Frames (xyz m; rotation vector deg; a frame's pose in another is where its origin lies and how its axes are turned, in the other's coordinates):
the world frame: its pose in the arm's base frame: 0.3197 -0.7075 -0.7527 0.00 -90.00 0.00
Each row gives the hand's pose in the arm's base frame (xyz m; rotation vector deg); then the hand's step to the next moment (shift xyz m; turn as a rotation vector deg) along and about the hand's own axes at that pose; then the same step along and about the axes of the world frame.
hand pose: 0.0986 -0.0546 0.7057 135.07 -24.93 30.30
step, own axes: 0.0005 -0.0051 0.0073 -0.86 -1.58 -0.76
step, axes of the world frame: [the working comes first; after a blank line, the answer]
step, axes of the arm's base frame: 0.0045 -0.0014 -0.0076 -0.24 1.79 -0.74

-0.0076 -0.0014 -0.0045 -0.74 1.79 0.24
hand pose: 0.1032 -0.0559 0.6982 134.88 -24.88 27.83
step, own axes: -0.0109 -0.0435 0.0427 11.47 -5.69 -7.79
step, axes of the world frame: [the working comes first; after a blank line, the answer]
step, axes of the arm's base frame: 0.0188 0.0036 -0.0589 10.73 7.35 7.44

-0.0589 0.0036 -0.0188 7.44 7.35 -10.73
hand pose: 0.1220 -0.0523 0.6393 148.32 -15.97 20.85
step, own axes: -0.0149 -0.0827 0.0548 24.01 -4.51 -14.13
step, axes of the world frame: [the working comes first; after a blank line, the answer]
step, axes of the arm's base frame: 0.0188 0.0443 -0.0880 20.96 7.99 17.13

-0.0880 0.0443 -0.0188 17.13 7.99 -20.96
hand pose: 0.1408 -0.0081 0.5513 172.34 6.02 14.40
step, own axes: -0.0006 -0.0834 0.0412 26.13 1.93 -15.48
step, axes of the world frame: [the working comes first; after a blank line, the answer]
step, axes of the arm's base frame: 0.0015 0.0778 -0.0510 23.20 1.93 19.60

-0.0510 0.0778 -0.0015 19.60 1.93 -23.20
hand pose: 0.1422 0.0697 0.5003 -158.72 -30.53 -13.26
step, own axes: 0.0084 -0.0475 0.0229 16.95 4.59 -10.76
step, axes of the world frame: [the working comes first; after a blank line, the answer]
step, axes of the arm's base frame: -0.0083 0.0523 -0.0069 16.26 -1.93 12.49

-0.0069 0.0523 0.0083 12.49 -1.93 -16.26
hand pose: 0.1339 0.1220 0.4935 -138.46 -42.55 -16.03
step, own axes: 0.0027 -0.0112 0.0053 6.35 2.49 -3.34
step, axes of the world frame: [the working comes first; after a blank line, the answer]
step, axes of the arm's base frame: -0.0040 0.0119 0.0020 6.55 -0.83 3.76

0.0020 0.0119 0.0040 3.76 -0.83 -6.55
